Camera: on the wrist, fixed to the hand. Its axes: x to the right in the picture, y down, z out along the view.
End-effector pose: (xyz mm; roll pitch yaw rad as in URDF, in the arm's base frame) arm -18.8 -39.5 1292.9 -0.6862 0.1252 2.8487
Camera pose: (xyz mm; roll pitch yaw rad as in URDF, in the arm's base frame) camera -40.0 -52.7 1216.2 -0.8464 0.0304 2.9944
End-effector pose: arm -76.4 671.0 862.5 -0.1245 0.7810 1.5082
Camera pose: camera -132.7 655.8 806.9 -0.2377 0.6217 1.5983
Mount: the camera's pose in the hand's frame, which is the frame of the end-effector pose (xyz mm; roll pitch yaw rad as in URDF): 25.9 61.4 -45.4 -0.1760 -0.1649 0.0539
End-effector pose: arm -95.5 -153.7 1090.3 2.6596 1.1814 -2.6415
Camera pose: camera -175.9 -159.6 1092.4 2.0730 1.2769 -3.0808
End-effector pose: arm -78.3 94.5 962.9 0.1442 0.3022 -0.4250
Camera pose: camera -37.8 150.0 920.7 -0.0210 0.1312 -0.3957
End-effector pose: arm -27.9 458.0 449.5 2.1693 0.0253 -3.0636
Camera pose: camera -55.4 452.9 525.1 1.9895 0.0735 3.0528
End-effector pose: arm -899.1 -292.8 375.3 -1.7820 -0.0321 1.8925
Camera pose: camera -853.5 -248.6 325.6 -1.9518 0.0547 2.0427
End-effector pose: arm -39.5 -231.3 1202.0 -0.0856 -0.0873 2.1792
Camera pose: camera -103.8 -239.3 1154.0 -0.2687 -0.2468 2.2483
